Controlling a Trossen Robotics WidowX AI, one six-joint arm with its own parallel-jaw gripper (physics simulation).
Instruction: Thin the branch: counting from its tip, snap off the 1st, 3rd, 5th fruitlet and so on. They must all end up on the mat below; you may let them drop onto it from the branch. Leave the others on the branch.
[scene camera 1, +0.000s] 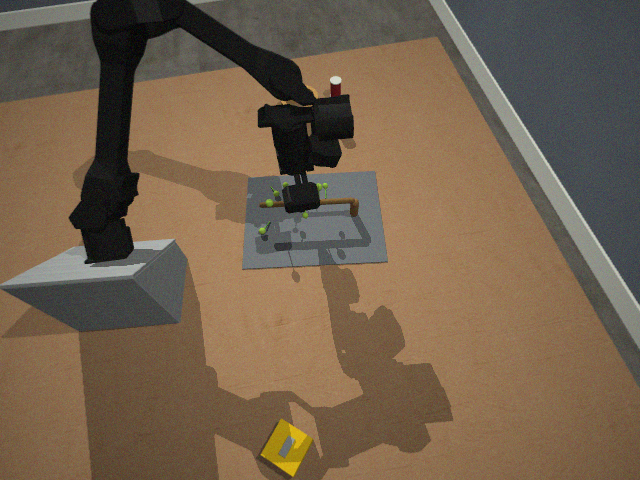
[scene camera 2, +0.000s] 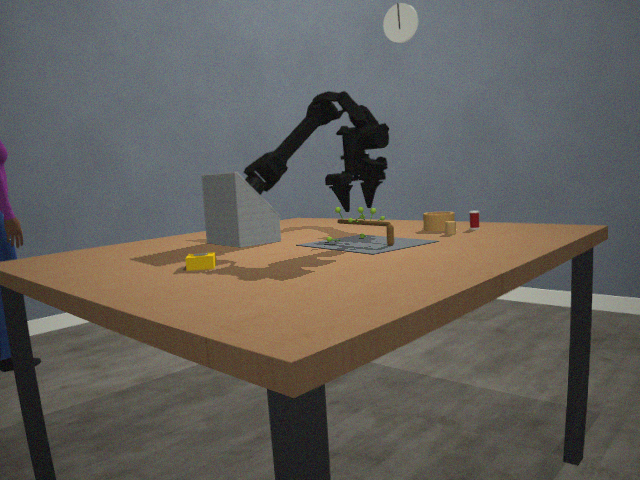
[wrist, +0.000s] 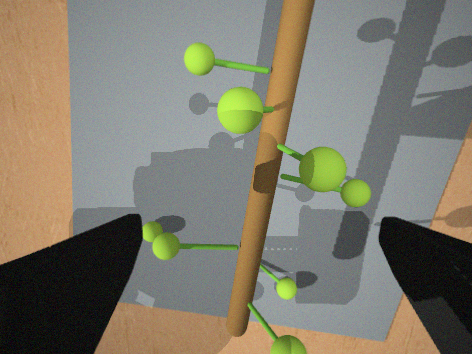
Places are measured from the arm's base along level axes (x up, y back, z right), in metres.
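Pixels of known places: gripper, fingertip midpoint: (scene camera 2: 358, 209) (wrist: 260, 226); arm's base, origin of the base link: (scene camera 1: 110, 255) (scene camera 2: 245, 196).
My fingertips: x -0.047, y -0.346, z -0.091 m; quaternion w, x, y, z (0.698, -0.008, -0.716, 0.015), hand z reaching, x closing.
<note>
For each thing: its top centre in the pictures, then the offset to it from my fingertips. Level surfaces: height alone.
- brown branch, middle of its top: (wrist: 268, 168) (scene camera 1: 306, 201) (scene camera 2: 362, 220) dx -0.027, dy -0.015, dz +0.005 m
- grey mat, its level: dx -0.086 m
- yellow block, middle of its top: (scene camera 1: 286, 446) (scene camera 2: 200, 253) dx -0.057, dy +0.108, dz +0.440 m
- table, its level: dx -0.088 m
- red can, middle of its top: (scene camera 1: 335, 80) (scene camera 2: 474, 211) dx -0.035, dy -0.164, dz -0.359 m
- round wooden container, middle of its top: (scene camera 1: 299, 96) (scene camera 2: 438, 213) dx -0.038, dy -0.061, dz -0.324 m
- small tan cylinder, middle of its top: (scene camera 2: 450, 221) dx -0.053, dy -0.149, dz -0.232 m
The brown branch (scene camera 1: 338, 201) (scene camera 2: 364, 222) (wrist: 295, 45) runs from its post over the grey mat (scene camera 1: 315, 255) (scene camera 2: 372, 251) (wrist: 105, 30). Green fruitlets on stems remain on it: one (scene camera 1: 269, 202) (wrist: 288, 346) near the tip, one (wrist: 166, 246) on the left in the wrist view, two (wrist: 322, 169) (wrist: 356, 193) on the right, two (wrist: 240, 110) (wrist: 199, 59) further up. Two loose fruitlets lie on the mat, one (scene camera 1: 262, 230) (scene camera 2: 329, 239) (wrist: 286, 288) and another (scene camera 1: 276, 193) (scene camera 2: 362, 236) (wrist: 152, 231). My gripper (scene camera 1: 301, 204) (scene camera 2: 358, 208) (wrist: 260, 226) is open and empty above the branch; it hides part of it in scene camera 1.
The grey arm pedestal (scene camera 1: 155, 289) (scene camera 2: 222, 211) stands beside the mat. A yellow block (scene camera 1: 284, 446) (scene camera 2: 200, 261) lies on the table (scene camera 1: 491, 310) (scene camera 2: 361, 304). A red can (scene camera 1: 336, 88) (scene camera 2: 474, 220), a round wooden container (scene camera 2: 438, 222) and a small tan cylinder (scene camera 2: 450, 227) stand beyond the mat.
</note>
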